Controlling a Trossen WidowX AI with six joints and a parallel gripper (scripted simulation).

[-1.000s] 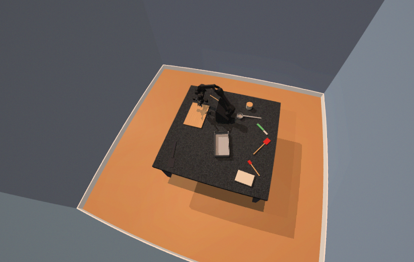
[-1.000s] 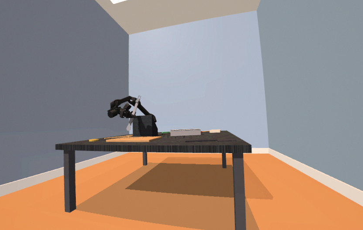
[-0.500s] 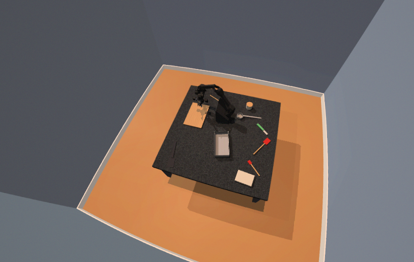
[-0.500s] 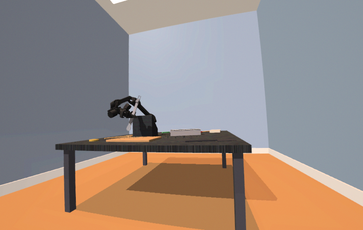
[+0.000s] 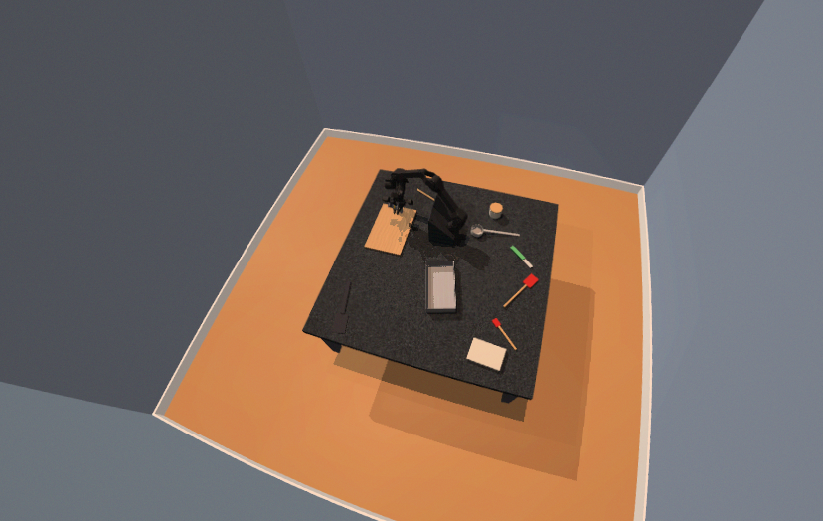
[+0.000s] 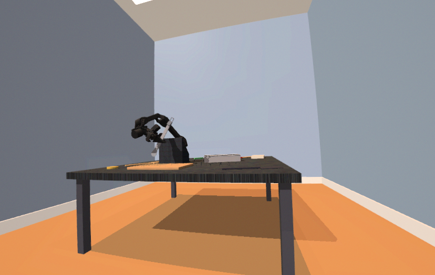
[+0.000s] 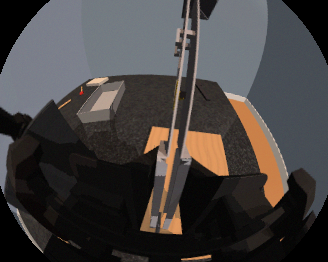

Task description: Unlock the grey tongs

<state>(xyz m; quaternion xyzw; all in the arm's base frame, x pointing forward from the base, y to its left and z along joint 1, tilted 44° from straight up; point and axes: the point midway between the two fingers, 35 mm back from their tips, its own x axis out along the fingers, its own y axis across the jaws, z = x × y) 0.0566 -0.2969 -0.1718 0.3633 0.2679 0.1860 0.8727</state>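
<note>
Right now the wooden board is 50 mm to the right of my gripper tip and 160 mm below it. From my gripper tip the other things lie so: dark utensil (620 mm ahead, 80 mm to the right, 170 mm below); roasting tin (290 mm ahead, 400 mm to the left, 140 mm below); yellow disc (340 mm behind, 140 mm to the right, 160 mm below).
</note>
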